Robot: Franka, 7 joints.
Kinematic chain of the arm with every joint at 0, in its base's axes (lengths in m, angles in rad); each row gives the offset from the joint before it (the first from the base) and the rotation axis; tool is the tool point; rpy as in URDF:
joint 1: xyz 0 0 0.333 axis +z
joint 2: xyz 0 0 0 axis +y
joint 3: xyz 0 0 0.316 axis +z
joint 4: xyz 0.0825 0 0 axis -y
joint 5: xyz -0.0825 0 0.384 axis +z
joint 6: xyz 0 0 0 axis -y
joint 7: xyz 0.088 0 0 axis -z
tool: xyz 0 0 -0.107 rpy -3.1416 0 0
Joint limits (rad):
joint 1: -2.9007..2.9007
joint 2: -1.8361..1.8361
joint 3: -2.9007..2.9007
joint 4: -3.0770..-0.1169
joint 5: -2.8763..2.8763
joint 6: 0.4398..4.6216
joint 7: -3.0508..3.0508
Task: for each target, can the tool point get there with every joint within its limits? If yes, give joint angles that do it. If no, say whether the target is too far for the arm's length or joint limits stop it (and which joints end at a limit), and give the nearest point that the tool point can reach.
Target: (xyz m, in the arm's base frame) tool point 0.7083 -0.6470 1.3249
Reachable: no: too far | nearest point 0.4404 -0.4022 0.9497 | short by 0.522 m
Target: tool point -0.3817 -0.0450 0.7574
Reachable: yes | joints -1.9996 -0.4430 -0.6953 -2.1701 0.1515 4.3057 -0.1906
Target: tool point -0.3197 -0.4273 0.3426
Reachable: yes | joints -1.2547 0.6446 -1.3222 -2.2184 -1.1240 3.9549 2.3434
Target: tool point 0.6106 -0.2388 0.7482
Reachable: yes | joints -0.4607 0.2011 0.1114 -1.2677 -0.3280 2.3478 -0.6292
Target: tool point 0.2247 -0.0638 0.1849
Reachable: yes | joints -2.3643 0.0526 2.0420 -2.8307 0.0410 1.7820 -2.1100
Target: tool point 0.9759 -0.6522 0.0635
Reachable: no: too far | nearest point 0.6952 -0.4646 0.1410 | short by 0.346 m
